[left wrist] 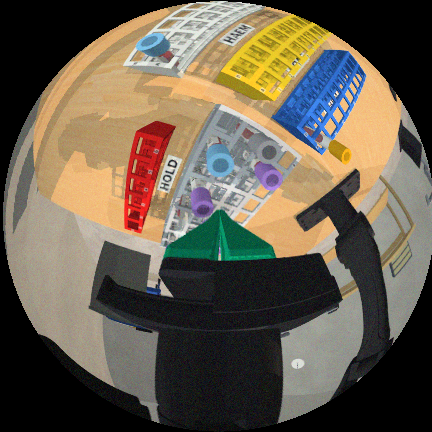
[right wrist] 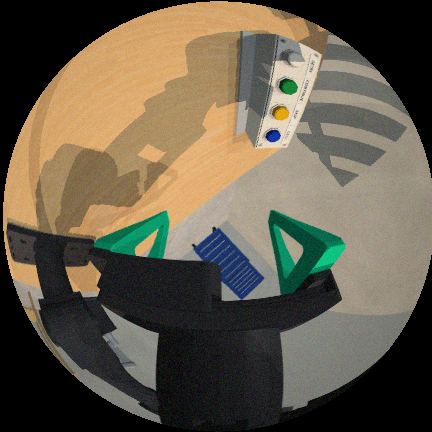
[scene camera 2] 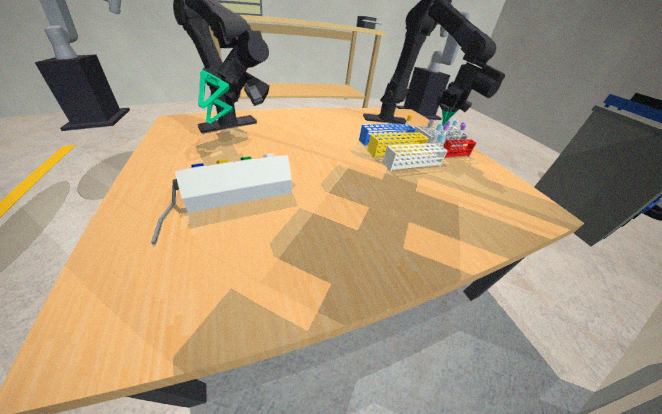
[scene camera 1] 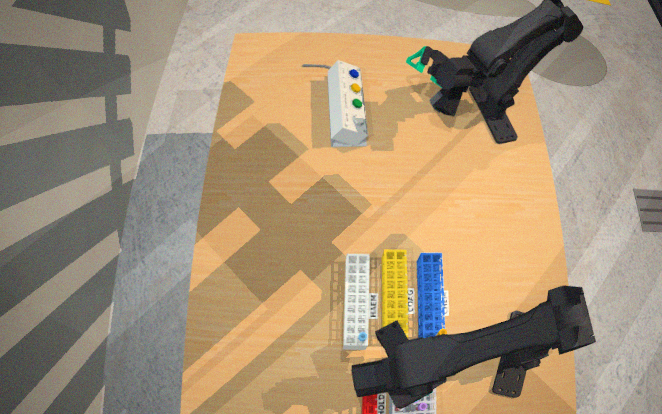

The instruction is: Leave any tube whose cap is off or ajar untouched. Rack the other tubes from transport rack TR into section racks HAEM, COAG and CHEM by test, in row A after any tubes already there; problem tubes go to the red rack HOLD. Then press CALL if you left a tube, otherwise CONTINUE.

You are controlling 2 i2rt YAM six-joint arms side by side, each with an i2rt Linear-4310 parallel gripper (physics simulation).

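Frame: origin at the left arm's base, x ahead, y left, z up, level; millimetres.
Seen in the pictures: left gripper, fingertip midpoint: (left wrist: pixel 219 215) (scene camera 2: pixel 443 125); right gripper, fingertip midpoint: (right wrist: pixel 218 215) (scene camera 2: pixel 204 115) (scene camera 1: pixel 419 68); left arm's base at its link origin: (left wrist: pixel 331 199) (scene camera 2: pixel 385 120) (scene camera 1: pixel 515 354); right arm's base at its link origin: (right wrist: pixel 46 248) (scene camera 2: pixel 228 124) (scene camera 1: pixel 492 113).
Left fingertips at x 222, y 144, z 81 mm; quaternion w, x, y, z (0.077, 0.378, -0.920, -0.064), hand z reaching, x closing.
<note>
Pixels of each thing's top centre, then the offset from my left fingertips to it.
- grey transport rack at its top centre: (left wrist: pixel 215 210) (scene camera 1: pixel 414 397) (scene camera 2: pixel 442 130) dx -10, dy +13, dz -23 mm
- grey-capped tube at its top centre: (left wrist: pixel 268 152) dx +26, dy -66, dz +14 mm
- white HAEM rack at its top centre: (scene camera 1: pixel 357 299) (scene camera 2: pixel 418 147) dx +166, dy -157, dz -23 mm
- yellow COAG rack at its top centre: (scene camera 1: pixel 396 294) (scene camera 2: pixel 400 136) dx +92, dy -190, dz -23 mm
- blue CHEM rack at its top centre: (left wrist: pixel 345 89) (scene camera 1: pixel 433 296) (scene camera 2: pixel 389 126) dx +15, dy -207, dz -23 mm
- yellow-capped tube at its top centre: (left wrist: pixel 346 156) dx -21, dy -129, dz +14 mm
- button box at its top centre: (right wrist: pixel 301 104) (scene camera 2: pixel 233 158) (scene camera 1: pixel 347 91) dx +337, dy -634, dz +3 mm
- blue CALL button at its top centre: (right wrist: pixel 277 138) dx +342, dy -712, dz -6 mm
- green CONTINUE button at its top centre: (right wrist: pixel 294 89) dx +307, dy -619, dz -6 mm
My left gripper (scene camera 2: pixel 446 120) (left wrist: pixel 219 215) is shut, its tips meeting low over the grey transport rack (left wrist: pixel 196 155), near a purple-capped tube (left wrist: pixel 202 201). A light blue-capped tube (left wrist: pixel 220 159), a grey-capped tube (left wrist: pixel 268 150) and another purple-capped tube (left wrist: pixel 269 176) stand in that rack; the fingers hide its near part. The white HAEM rack (scene camera 1: pixel 356 300) holds a light blue-capped tube (scene camera 1: pixel 363 336) (left wrist: pixel 152 45). The yellow COAG rack (scene camera 1: pixel 395 290) (left wrist: pixel 245 87) shows no tube. The blue CHEM rack (scene camera 1: pixel 430 295) holds a yellow-capped tube (left wrist: pixel 340 151). My right gripper (right wrist: pixel 218 215) is open and empty.
The red HOLD rack (left wrist: pixel 141 175) (scene camera 2: pixel 460 149) stands beside the transport rack. The button box (scene camera 1: pixel 340 120) (scene camera 2: pixel 235 182) carries the blue CALL button (right wrist: pixel 273 135) and green CONTINUE button (right wrist: pixel 288 86). My left arm (scene camera 1: pixel 480 345) hides part of the racks in scene camera 1.
</note>
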